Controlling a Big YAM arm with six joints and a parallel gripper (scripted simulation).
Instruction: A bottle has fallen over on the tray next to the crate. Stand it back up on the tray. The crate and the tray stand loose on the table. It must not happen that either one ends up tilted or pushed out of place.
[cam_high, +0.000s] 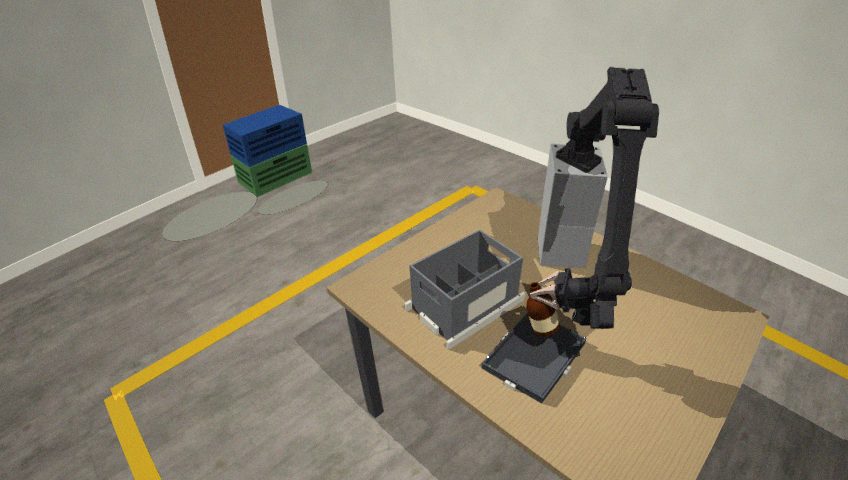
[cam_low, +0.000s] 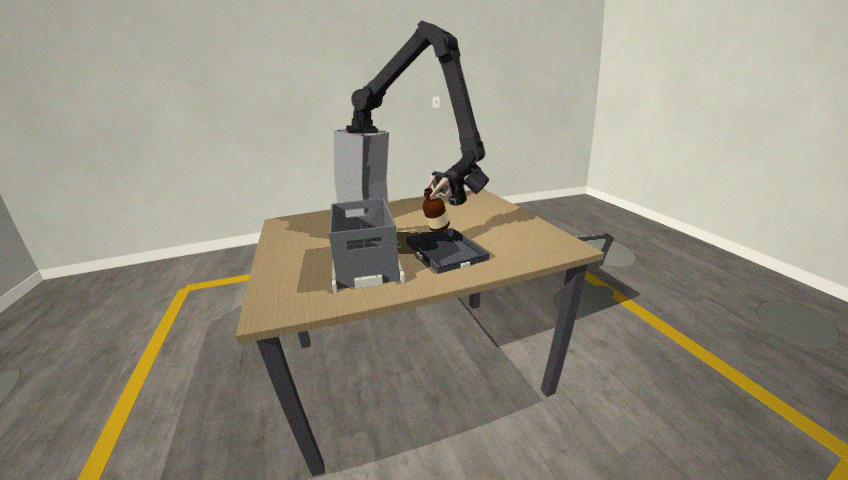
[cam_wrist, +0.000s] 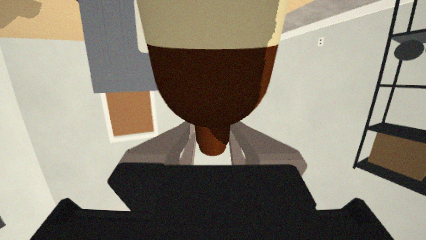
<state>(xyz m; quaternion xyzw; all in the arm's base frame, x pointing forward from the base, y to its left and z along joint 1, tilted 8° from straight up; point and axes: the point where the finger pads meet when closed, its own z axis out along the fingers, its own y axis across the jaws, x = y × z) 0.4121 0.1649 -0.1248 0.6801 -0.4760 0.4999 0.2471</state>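
Right now my hand is 5 cm above the brown bottle, 2 cm to the right of it and 1 cm past it. The rest, counted from my hand: dark tray 19 cm below, 5 cm to the left, 2 cm ahead; then grey crate 23 cm to the right, 12 cm below, 1 cm ahead.
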